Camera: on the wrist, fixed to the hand. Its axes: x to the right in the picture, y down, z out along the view.
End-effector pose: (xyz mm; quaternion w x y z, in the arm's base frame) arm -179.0 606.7 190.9 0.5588 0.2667 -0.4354 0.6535
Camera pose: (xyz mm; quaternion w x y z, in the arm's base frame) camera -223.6 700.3 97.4 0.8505 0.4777 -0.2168 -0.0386
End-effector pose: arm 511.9 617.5 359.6 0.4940 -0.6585 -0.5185 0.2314
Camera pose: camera 633.4 550.8 342.6 0.3843 -0.1067 -0.8910 -0.2170
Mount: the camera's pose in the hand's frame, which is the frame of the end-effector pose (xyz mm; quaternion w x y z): -21.1 68.6 -119.8 0.6718 -0.1183 -0.0733 -0.7275
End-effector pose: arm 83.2 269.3 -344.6 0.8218 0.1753 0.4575 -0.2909
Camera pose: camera 40.4 395.2 -387.4 0.3947 -0.3336 0.4091 -0.7520
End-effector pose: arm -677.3 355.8 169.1 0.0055 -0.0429 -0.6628 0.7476
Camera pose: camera -644.4 464.8 88.2 0.4939 0.5075 -0.5653 0.4230
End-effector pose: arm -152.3 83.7 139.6 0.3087 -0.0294 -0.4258 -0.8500
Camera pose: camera -72.0 -25.3 105.3 0.4457 -0.1912 0.2295 0.8439
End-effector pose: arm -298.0 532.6 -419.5 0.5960 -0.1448 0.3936 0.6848
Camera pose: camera -389.0 433.9 -457.9 0.9103 -0.4039 0.0344 0.0836
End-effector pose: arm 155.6 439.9 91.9 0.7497 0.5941 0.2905 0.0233
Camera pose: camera 103.9 557.1 147.5 0.6122 0.1008 0.5697 -0.5390
